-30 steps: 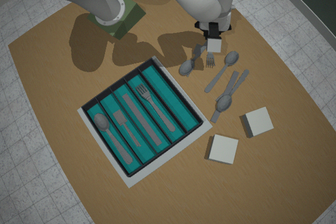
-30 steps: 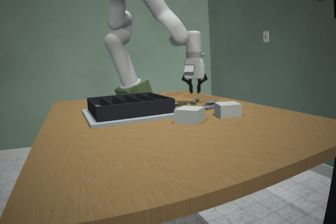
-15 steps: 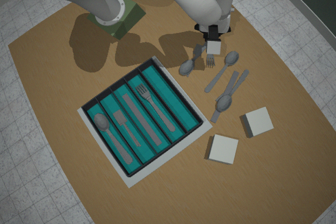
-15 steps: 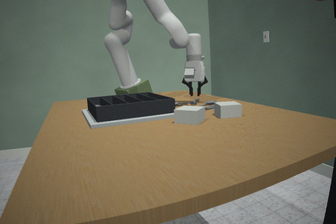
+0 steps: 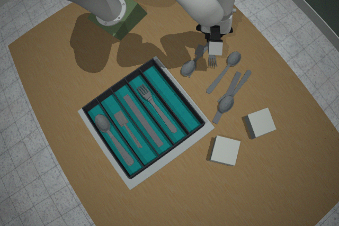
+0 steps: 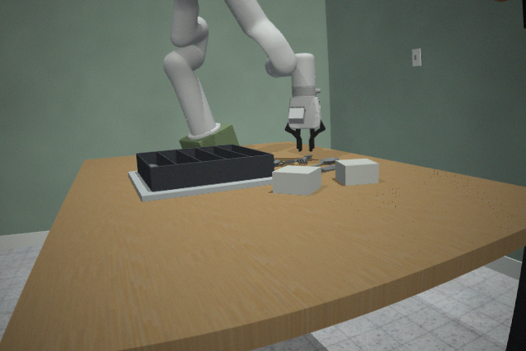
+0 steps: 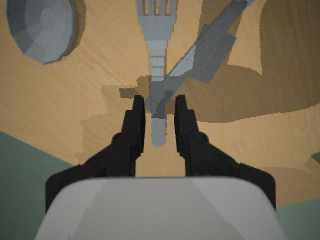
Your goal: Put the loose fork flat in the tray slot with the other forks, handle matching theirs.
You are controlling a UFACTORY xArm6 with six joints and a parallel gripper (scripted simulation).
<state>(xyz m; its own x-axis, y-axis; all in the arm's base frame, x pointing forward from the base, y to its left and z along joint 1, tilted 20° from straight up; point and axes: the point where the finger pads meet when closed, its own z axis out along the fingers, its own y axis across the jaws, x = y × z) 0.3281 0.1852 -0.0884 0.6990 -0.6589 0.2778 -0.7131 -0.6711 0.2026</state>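
The tray lies 380 mm to the right of my hand and 50 mm ahead of it.
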